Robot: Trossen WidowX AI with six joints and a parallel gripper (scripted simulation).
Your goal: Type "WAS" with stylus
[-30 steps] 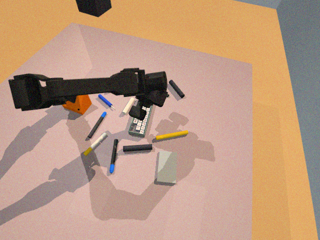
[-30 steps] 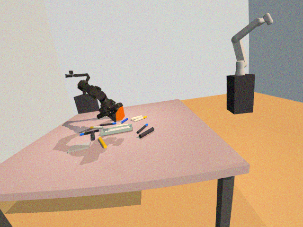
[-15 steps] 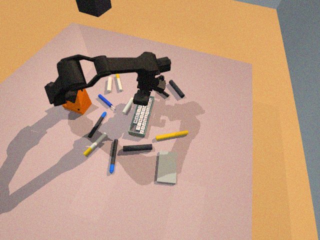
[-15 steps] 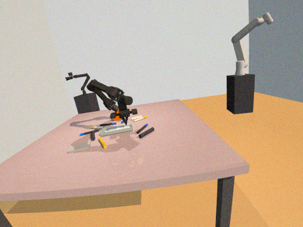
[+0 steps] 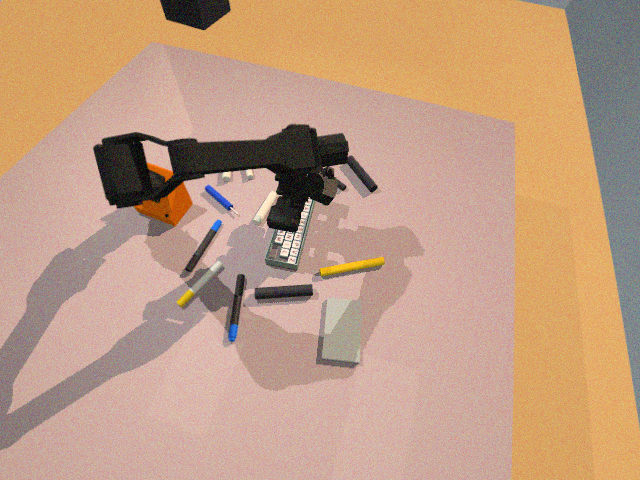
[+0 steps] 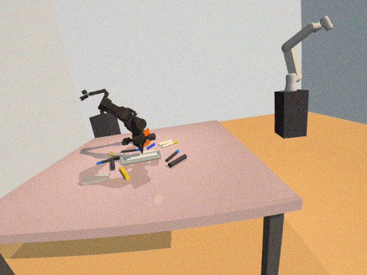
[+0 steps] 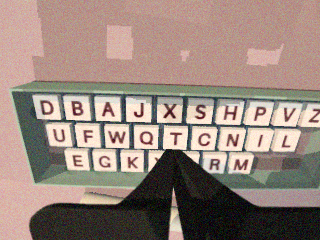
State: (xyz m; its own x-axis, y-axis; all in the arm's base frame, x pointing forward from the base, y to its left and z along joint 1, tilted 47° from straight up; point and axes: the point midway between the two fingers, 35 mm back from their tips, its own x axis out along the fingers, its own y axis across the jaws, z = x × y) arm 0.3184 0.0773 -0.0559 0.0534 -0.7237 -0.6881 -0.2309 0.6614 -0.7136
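My gripper tip is now 17 cm past the blue stylus, 3 cm to the left of it and 3 cm above it. Round my gripper tip: yellow pen: 17 cm ahead, 5 cm to the right, 3 cm below; grey block: 21 cm ahead, 19 cm to the right, 4 cm below.
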